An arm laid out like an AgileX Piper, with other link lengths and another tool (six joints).
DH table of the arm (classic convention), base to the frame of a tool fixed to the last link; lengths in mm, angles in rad. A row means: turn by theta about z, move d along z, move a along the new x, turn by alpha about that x. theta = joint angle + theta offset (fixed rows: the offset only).
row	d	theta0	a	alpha
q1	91	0	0	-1.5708
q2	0	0.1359	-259.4	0
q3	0	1.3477	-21.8	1.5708
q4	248.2	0	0	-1.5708
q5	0	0	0	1.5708
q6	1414	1.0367	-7.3	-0.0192
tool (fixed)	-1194.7	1.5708	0	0
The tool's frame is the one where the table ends.
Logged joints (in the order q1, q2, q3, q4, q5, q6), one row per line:
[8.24 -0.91 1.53 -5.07 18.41 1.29]
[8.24 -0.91 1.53 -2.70 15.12 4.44]
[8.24 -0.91 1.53 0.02 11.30 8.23]
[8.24 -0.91 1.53 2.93 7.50 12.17]
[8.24 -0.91 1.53 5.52 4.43 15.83]
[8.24 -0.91 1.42 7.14 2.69 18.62]
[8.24 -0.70 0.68 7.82 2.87 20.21]
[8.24 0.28 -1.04 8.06 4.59 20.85]
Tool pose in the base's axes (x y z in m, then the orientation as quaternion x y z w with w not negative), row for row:
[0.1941 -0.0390 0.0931 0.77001 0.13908 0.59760 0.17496]
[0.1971 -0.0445 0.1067 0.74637 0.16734 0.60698 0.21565]
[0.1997 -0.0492 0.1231 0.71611 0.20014 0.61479 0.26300]
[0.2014 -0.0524 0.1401 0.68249 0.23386 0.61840 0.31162]
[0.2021 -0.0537 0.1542 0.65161 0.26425 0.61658 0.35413]
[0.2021 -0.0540 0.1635 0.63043 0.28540 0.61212 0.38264]
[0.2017 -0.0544 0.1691 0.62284 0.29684 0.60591 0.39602]
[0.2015 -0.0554 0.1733 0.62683 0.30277 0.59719 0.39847]
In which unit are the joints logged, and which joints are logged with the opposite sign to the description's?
The joints are logged in degrees. Opposite sign: q1, q4, q6.
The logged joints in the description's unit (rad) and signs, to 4 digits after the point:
[-0.1438 -0.0159 0.0267 0.0885 0.3213 -0.0225]
[-0.1438 -0.0159 0.0267 0.0471 0.2639 -0.0775]
[-0.1438 -0.0159 0.0267 -0.0003 0.1972 -0.1436]
[-0.1438 -0.0159 0.0267 -0.0511 0.1309 -0.2124]
[-0.1438 -0.0159 0.0267 -0.0963 0.0773 -0.2763]
[-0.1438 -0.0159 0.0248 -0.1246 0.0469 -0.3250]
[-0.1438 -0.0122 0.0119 -0.1365 0.0501 -0.3527]
[-0.1438 0.0049 -0.0182 -0.1407 0.0801 -0.3639]

